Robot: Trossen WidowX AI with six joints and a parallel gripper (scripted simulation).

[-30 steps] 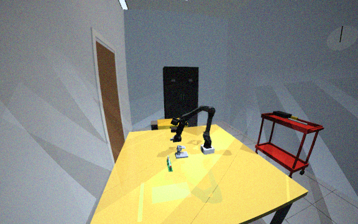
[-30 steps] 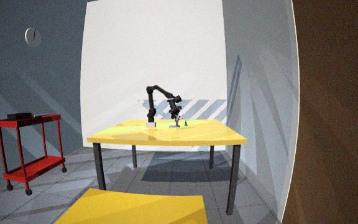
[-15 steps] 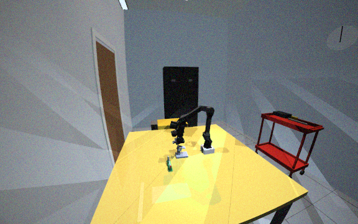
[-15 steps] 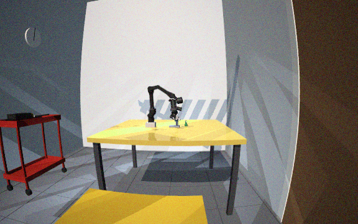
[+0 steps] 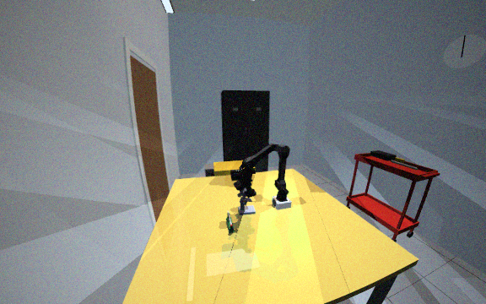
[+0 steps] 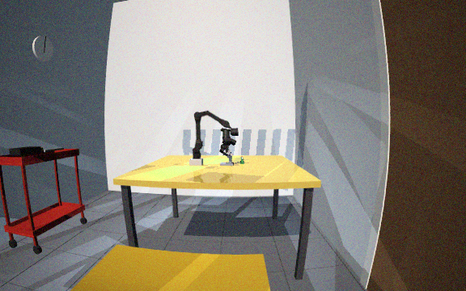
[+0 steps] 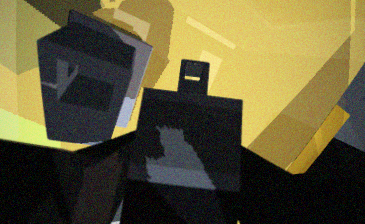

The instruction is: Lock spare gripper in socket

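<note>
The green bracket lies 150 mm ahead of my gripper tip, 180 mm to the left of it and 80 mm below it. From my gripper tip the other things lie so: spare gripper 10 mm ahead, 10 mm to the left, 10 mm above; mount 20 mm ahead, 70 mm to the left, 50 mm below.
</note>
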